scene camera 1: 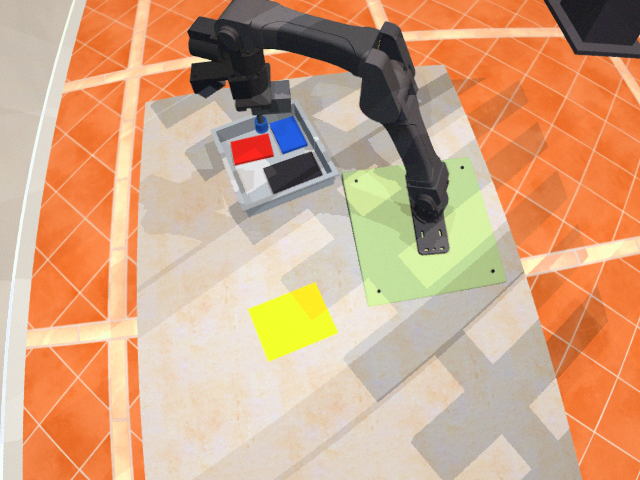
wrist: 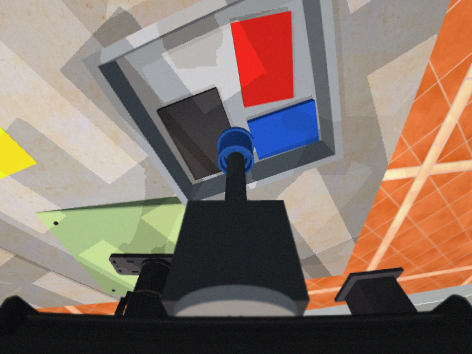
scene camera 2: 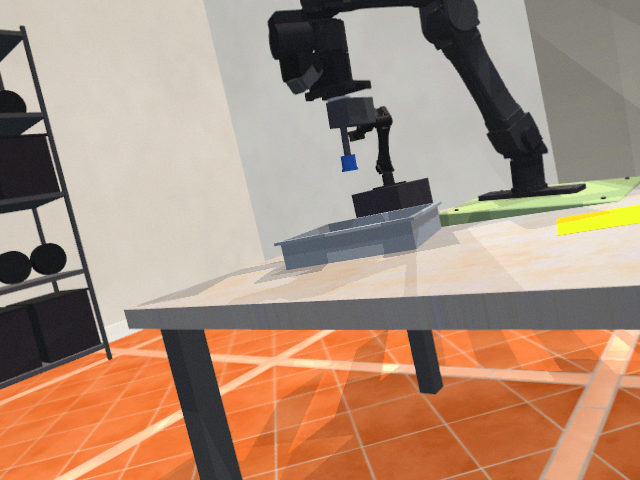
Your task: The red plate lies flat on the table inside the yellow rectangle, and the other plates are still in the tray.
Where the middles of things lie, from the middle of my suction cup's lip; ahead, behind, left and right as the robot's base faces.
Right now my suction cup is 13 cm above the grey tray (scene camera 2: 406,229), 1 cm to the left of it and 1 cm past it. From my suction cup the other things lie so: black plate (scene camera 1: 294,171) 14 cm below, 6 cm behind, 4 cm to the left; red plate (scene camera 1: 255,148) 14 cm below, 5 cm to the right, 4 cm ahead; blue plate (scene camera 1: 289,137) 14 cm below, 8 cm to the right, 5 cm behind.
